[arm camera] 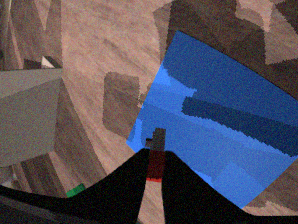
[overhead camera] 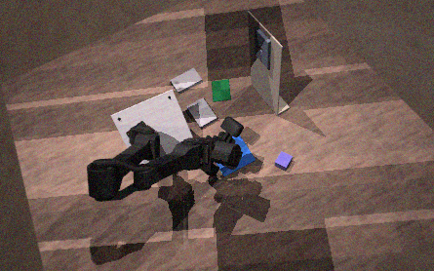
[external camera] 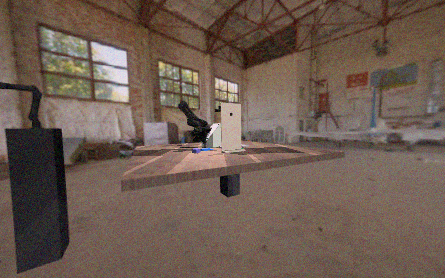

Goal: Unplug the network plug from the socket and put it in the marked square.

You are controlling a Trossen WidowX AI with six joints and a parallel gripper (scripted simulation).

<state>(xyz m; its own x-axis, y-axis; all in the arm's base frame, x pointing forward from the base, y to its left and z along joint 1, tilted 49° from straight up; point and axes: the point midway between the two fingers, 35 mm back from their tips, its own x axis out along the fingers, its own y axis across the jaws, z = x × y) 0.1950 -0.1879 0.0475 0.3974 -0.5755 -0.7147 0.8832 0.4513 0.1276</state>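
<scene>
My gripper tip is now 5 cm above the blue marked square and 1 cm past it. The rest, counted from my gripper tip: grey panel (22 cm ahead, 11 cm to the left, 11 cm above); then plug (right at my gripper tip).
</scene>
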